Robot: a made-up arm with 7 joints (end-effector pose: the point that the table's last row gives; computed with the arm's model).
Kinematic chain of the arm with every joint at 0, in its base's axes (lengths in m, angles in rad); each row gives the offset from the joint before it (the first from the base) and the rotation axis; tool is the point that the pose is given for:
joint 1: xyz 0 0.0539 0 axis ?
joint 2: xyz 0 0.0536 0 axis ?
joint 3: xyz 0 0 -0.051 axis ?
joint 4: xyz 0 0 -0.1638 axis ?
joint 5: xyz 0 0 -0.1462 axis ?
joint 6: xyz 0 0 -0.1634 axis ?
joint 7: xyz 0 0 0 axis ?
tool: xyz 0 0 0
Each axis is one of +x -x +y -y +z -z.
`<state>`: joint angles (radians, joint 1 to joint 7).
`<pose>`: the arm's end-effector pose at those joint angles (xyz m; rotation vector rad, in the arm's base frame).
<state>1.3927 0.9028 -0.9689 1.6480 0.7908 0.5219 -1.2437</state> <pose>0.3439 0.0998 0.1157 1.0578 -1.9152 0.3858</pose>
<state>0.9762 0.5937 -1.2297 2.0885 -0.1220 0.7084 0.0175</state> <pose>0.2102 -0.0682 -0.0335 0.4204 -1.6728 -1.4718</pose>
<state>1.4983 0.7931 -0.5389 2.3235 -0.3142 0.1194 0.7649</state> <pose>0.0987 0.0284 0.1873 -1.3574 2.0159 1.8501</pose>
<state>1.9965 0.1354 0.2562 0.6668 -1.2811 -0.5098 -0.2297</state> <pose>0.3309 0.2174 0.3534 -1.6777 2.6420 0.2026</pose>
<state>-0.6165 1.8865 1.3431 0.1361 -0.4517 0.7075 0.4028</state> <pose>0.1239 0.5906 0.1584 1.3366 -0.1014 0.5426</pose>
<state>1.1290 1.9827 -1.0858 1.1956 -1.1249 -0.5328 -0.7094</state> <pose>0.1497 0.5103 0.0777 1.8739 -0.5672 -2.0776</pose>
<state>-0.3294 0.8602 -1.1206 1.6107 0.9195 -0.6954 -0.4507</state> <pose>0.0164 0.0793 -0.3683 -0.3234 -0.9855 0.0985</pose>
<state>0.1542 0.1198 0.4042 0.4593 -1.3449 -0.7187 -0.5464</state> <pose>0.1988 0.2199 -0.4572 0.6403 -1.3189 -0.7863</pose>
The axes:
joint 1: -y
joint 2: +x
joint 3: +z
joint 4: -y
joint 5: +z
joint 6: +y
joint 7: -x

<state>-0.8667 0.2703 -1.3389 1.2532 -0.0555 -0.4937 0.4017</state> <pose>-0.2433 -0.0852 -0.2953 -1.6307 -0.4730 -0.7686</pose>
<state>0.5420 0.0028 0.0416 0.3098 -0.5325 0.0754 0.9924</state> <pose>0.3437 0.1129 -0.3880 -0.6873 -0.4614 -0.7663</pose>
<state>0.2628 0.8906 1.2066 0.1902 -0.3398 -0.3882 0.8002</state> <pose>0.0939 0.5453 -0.2686 0.3702 -1.2163 0.2294</pose>
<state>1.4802 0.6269 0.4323 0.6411 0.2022 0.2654 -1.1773</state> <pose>0.3433 0.4419 0.1376 0.8034 -1.2075 1.9165</pose>
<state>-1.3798 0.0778 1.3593 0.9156 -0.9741 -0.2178 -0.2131</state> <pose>-0.3668 0.3782 -0.1234 1.1060 0.6510 -0.5068</pose>
